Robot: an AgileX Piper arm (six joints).
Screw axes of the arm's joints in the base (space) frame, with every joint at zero. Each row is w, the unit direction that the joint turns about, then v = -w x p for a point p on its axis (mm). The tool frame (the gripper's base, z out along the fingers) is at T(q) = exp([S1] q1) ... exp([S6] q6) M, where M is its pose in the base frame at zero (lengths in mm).
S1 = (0, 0, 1, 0, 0, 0)
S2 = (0, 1, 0, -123, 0, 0)
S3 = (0, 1, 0, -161.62, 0, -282.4)
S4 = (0.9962, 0, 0.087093, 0, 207.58, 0)
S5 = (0, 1, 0, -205.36, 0, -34.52)
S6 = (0.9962, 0, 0.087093, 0, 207.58, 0)
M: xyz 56.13 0 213.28 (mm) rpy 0 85.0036 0 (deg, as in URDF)
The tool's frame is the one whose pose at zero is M.
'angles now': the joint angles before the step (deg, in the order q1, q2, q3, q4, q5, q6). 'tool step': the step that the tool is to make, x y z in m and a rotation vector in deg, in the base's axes. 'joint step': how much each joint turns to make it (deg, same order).
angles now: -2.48, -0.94, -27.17, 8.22, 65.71, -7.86
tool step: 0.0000, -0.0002, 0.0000, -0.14, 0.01, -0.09
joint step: -0.03, 0.00, -0.01, -0.14, 0.01, -0.02
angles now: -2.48, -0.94, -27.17, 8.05, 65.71, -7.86
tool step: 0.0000, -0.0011, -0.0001, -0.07, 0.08, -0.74
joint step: 0.04, 0.00, -0.01, -0.76, 0.01, 0.68
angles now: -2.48, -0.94, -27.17, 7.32, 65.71, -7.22
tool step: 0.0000, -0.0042, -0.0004, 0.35, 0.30, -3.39
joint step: -0.03, -0.02, 0.00, -2.92, 0.02, 3.31
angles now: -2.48, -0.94, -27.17, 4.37, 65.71, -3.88
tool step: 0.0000, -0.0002, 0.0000, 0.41, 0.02, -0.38
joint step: 0.03, 0.00, 0.00, -0.14, 0.00, 0.62
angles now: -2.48, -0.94, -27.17, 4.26, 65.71, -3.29
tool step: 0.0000, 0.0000, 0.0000, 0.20, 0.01, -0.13
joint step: 0.00, 0.00, 0.00, 0.00, 0.00, 0.24
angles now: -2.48, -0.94, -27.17, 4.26, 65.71, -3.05
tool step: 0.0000, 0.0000, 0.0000, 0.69, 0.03, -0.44
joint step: 0.00, 0.00, 0.00, 0.00, 0.00, 0.82
